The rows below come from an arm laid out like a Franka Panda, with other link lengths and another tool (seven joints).
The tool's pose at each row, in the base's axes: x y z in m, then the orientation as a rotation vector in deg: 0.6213 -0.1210 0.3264 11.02 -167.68 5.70; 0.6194 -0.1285 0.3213 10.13 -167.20 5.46; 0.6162 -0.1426 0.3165 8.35 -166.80 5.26; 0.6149 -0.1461 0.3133 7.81 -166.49 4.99; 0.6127 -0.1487 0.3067 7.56 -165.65 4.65; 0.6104 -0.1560 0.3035 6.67 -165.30 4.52; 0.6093 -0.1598 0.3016 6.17 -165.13 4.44
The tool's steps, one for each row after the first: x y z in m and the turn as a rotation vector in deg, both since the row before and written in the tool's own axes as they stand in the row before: 0.0017 -0.0069 0.0060 -0.25 0.55 0.54; 0.0036 -0.0133 0.0064 -0.29 0.53 1.16; 0.0009 -0.0032 0.0037 -0.23 0.34 0.32; 0.0008 -0.0020 0.0071 -0.27 0.85 0.09; 0.0020 -0.0069 0.0041 -0.17 0.40 0.57; 0.0009 -0.0036 0.0024 -0.10 0.20 0.32
